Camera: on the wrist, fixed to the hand. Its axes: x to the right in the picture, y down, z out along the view.
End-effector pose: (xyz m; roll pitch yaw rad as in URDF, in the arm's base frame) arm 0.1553 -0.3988 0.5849 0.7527 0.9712 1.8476
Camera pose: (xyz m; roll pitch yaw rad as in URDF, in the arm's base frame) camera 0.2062 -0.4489 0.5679 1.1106 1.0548 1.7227
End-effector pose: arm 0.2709 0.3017 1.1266 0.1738 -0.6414 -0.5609
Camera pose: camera 0.2392 0.2473 1.0887 0.7076 -0.5990 -0.6809
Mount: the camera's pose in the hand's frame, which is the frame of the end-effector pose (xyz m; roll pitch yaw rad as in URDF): -0.0210 -0.0674 -0.0203 0.4629 0.0212 -0.1043
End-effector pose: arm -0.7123 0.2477 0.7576 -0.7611 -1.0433 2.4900
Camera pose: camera -0.6440 0.2746 0.7555 -0.1247 -1.0921 2.2934
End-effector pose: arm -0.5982 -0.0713 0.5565 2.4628 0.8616 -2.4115
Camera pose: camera -0.5295 -0.0973 0.5552 3.0454 0.9050 -2.2582
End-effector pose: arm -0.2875 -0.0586 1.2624 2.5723 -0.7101 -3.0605
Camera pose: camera -0.2786 -0.1258 1.2341 2.9558 -0.6677 -2.9340
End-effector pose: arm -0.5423 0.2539 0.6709 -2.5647 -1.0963 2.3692
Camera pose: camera -0.5329 0.1813 0.6768 -2.2751 -1.1644 2.5618
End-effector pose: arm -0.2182 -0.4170 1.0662 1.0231 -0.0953 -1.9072
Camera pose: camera -0.2302 -0.3975 0.9964 1.4887 0.0048 -1.9433
